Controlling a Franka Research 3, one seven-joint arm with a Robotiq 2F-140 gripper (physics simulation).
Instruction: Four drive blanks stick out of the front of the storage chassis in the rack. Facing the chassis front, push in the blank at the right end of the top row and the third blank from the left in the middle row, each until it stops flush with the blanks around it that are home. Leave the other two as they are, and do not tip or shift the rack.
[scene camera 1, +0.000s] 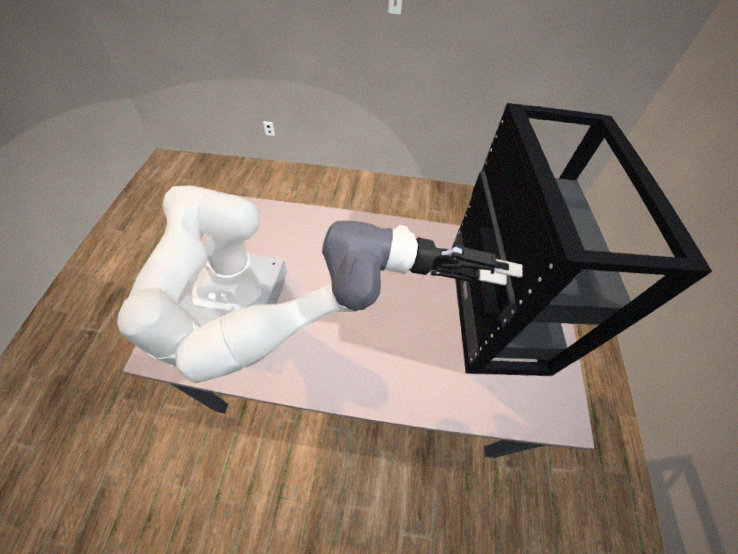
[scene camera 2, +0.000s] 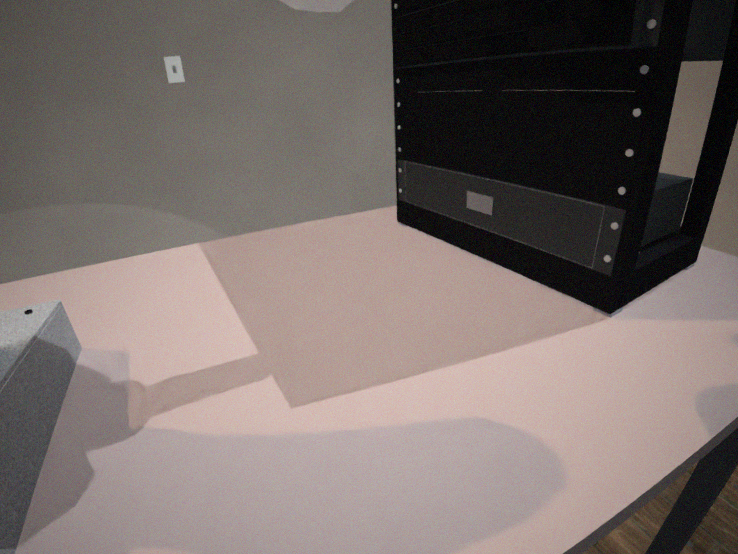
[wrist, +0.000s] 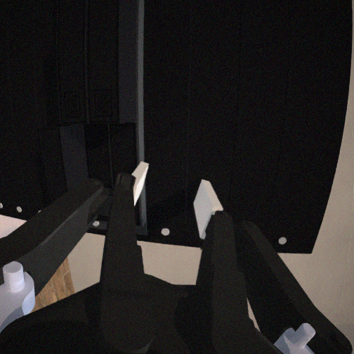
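The black rack (scene camera 1: 545, 186) (scene camera 2: 506, 250) stands upright at the table's far end. The storage chassis (scene camera 1: 486, 236) is set in its front, very dark. In the wrist view, long dark drive blanks (wrist: 102, 75) lie left of a grey strip (wrist: 141, 75), the chassis running sideways. A paler grey side face (wrist: 75, 152) shows near its right end; how far each blank sticks out is too dark to tell. My gripper (scene camera 1: 505, 273) (wrist: 171, 183) is partly open and empty, pale fingertips at the rack front near the chassis's right end. The left fingertip overlaps the strip; contact cannot be told.
Plain black panels (wrist: 240, 125) cover the rack front beside the strip. Pale screws (wrist: 165, 231) line the rack's post. A grey unit (scene camera 2: 441, 184) with a pale label sits low in the rack. The pink table (scene camera 1: 417, 381) (scene camera 2: 357, 381) carries the arm's base (scene camera 1: 271, 274) at its other end.
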